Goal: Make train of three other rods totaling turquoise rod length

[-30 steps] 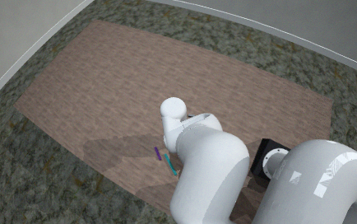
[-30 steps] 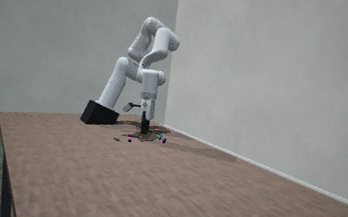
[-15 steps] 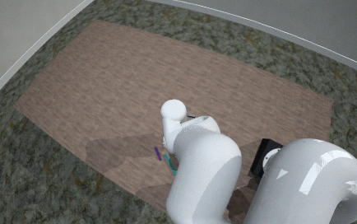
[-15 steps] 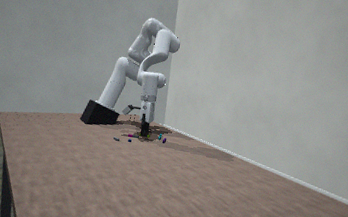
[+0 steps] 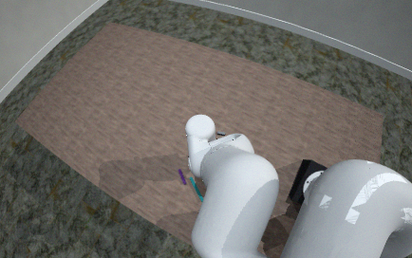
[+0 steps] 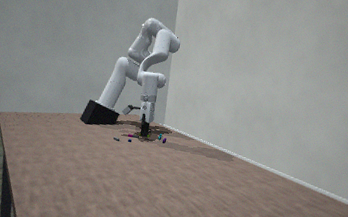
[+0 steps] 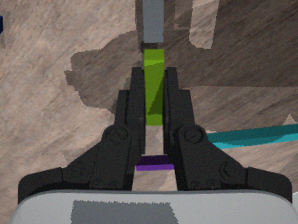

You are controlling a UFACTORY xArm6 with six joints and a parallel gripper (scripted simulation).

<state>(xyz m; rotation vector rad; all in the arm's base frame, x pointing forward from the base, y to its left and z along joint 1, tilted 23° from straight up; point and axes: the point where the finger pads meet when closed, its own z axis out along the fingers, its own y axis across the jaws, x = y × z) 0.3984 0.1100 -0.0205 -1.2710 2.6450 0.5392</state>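
Now: the grey rod 30 mm behind my hand, 30 mm to the right of it and 30 mm below it. Round my hand: magenta rod: 40 mm behind, 50 mm to the right, 30 mm below; then turquoise rod: 20 mm behind, 100 mm to the left, 30 mm below; then lime rod: 20 mm below.
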